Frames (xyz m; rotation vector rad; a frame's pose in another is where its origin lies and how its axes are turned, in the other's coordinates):
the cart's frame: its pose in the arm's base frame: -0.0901 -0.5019 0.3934 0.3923 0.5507 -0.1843
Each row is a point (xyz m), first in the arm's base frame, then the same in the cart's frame.
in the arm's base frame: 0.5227 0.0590 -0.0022
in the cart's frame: 0.6908 0.5543 -0.2493
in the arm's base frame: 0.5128 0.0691 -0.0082
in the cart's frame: 0.6851 0.5589 -0.2628
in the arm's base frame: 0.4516 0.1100 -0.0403
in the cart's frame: 0.6485 0.5693 -0.3335
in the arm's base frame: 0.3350 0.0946 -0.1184
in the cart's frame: 0.5941 0.4991 -0.4432
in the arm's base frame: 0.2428 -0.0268 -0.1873
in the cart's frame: 0.5621 0.3419 -0.4908
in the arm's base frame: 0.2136 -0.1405 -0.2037
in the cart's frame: 0.5540 0.2254 -0.4708
